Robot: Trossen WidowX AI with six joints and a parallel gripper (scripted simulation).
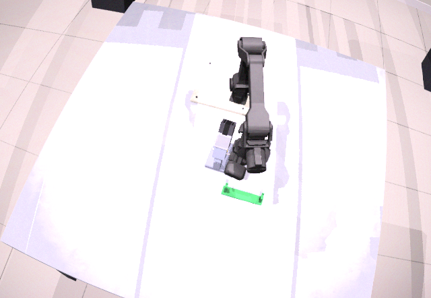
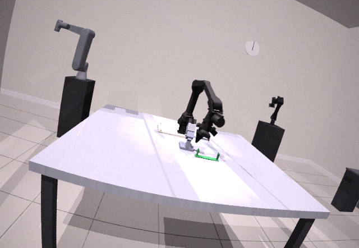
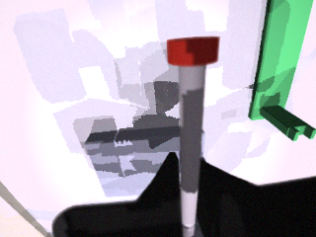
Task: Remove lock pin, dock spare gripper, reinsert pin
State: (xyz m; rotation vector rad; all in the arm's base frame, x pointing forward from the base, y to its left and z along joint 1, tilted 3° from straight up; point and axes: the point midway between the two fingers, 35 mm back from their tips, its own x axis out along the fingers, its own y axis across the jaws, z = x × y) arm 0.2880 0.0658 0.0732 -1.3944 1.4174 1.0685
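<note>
Now: the grey mount 1 cm behind my gripper tip and 4 cm to the right of it. Round my gripper tip: spare gripper (3 cm behind, 5 cm to the right, 7 cm above); green cradle (9 cm ahead, 7 cm to the left, 3 cm below).
</note>
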